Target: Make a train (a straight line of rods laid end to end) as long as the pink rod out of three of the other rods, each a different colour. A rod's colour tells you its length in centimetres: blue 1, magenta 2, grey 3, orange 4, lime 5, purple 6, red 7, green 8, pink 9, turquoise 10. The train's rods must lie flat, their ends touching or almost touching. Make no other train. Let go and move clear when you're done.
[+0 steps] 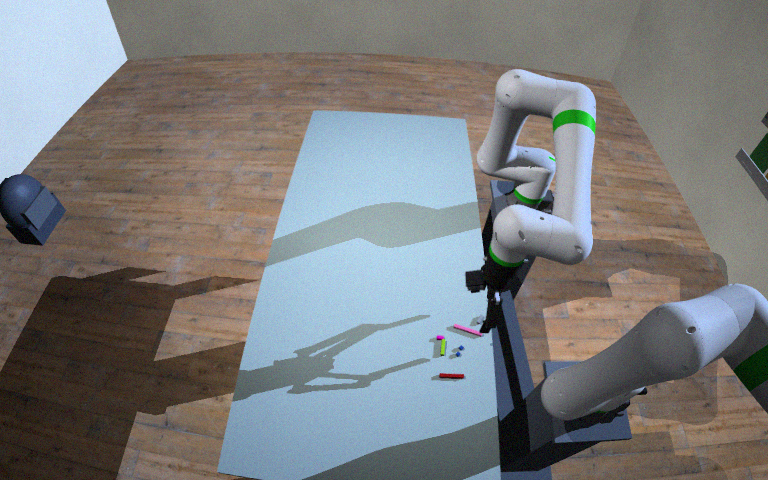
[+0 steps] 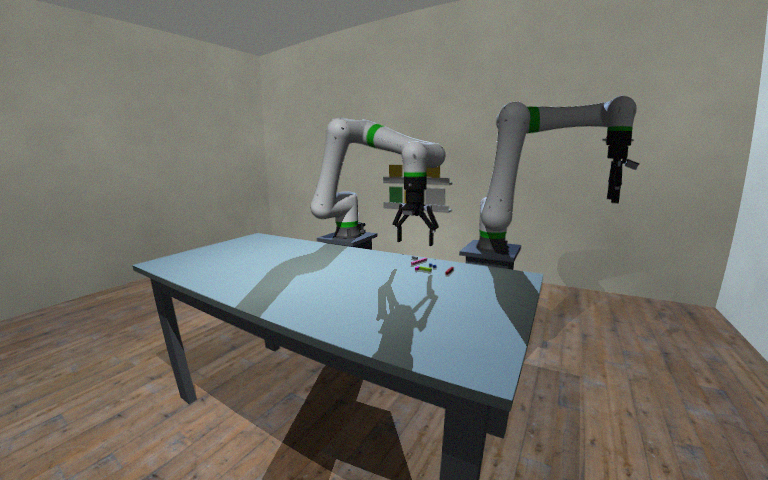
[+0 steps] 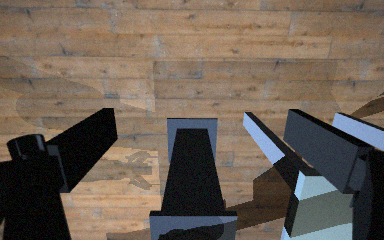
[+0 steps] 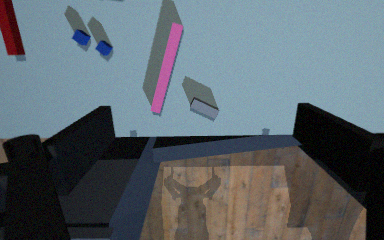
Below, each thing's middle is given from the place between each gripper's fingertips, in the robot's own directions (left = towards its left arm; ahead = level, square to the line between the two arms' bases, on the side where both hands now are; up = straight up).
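Pink rod [image 4: 176, 30]: 70 mm below my right hand [image 1: 482, 310], 40 mm ahead of it, 30 mm to the left of it.
My left gripper [image 2: 612, 201]: 270 mm above the pink rod, 280 mm short of it, 760 mm to the left of it.
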